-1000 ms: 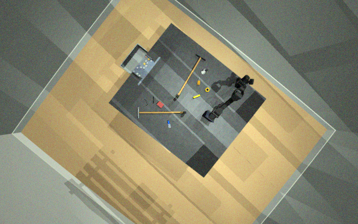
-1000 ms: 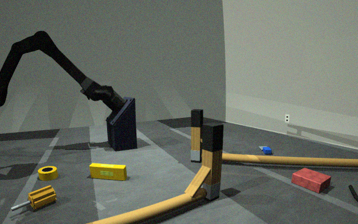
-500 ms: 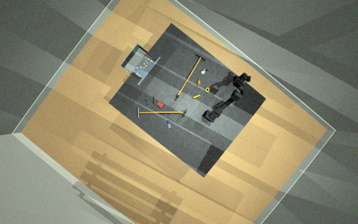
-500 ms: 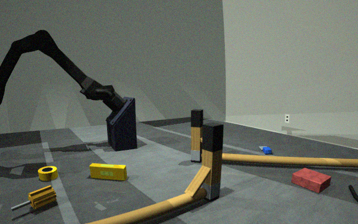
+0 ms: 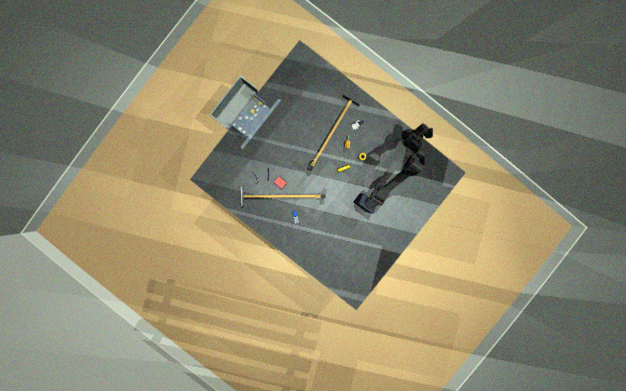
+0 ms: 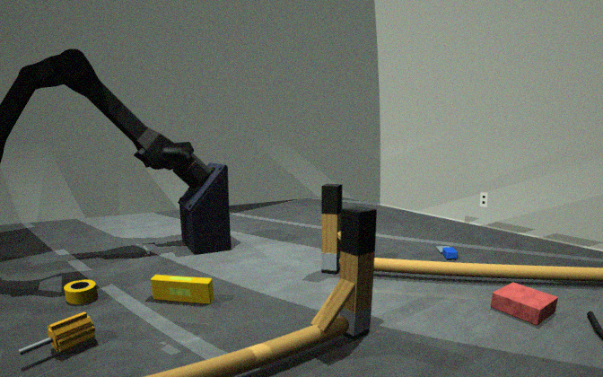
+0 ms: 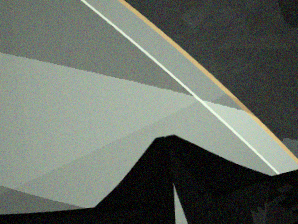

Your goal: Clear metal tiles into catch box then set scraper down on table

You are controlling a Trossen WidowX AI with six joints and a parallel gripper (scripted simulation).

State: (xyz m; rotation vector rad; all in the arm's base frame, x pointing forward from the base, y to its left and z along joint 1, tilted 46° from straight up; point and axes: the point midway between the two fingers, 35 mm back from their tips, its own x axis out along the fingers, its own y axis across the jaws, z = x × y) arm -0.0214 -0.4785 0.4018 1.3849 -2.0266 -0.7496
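Right now my gripper tip is 510 mm short of the scraper, 380 mm to the right of it and 10 mm below it. Also, from my gripper tip: yellow-handled screwdriver 380 mm ahead, 350 mm to the left, 30 mm below; yellow tape ring 230 mm ahead, 370 mm to the left, 40 mm below; yellow level 300 mm ahead, 520 mm to the left, 30 mm below.
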